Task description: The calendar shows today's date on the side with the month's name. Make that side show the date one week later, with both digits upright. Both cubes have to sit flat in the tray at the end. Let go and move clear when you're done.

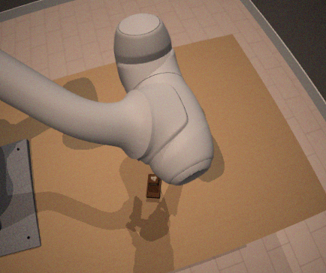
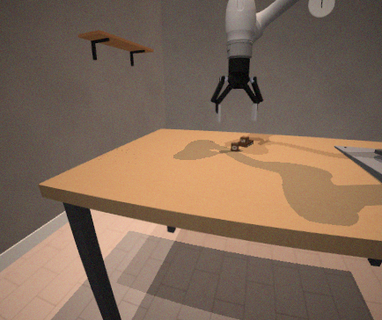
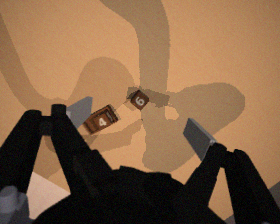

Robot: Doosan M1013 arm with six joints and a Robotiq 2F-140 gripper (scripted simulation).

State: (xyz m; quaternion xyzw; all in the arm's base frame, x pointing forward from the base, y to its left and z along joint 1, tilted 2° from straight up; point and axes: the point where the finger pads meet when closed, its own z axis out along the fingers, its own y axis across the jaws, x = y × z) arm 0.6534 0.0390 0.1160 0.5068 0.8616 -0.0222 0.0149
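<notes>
Now: hand 11 cm above the cube. Round my hand: tray: 12 cm below, 10 cm to the right, 4 cm behind.
</notes>
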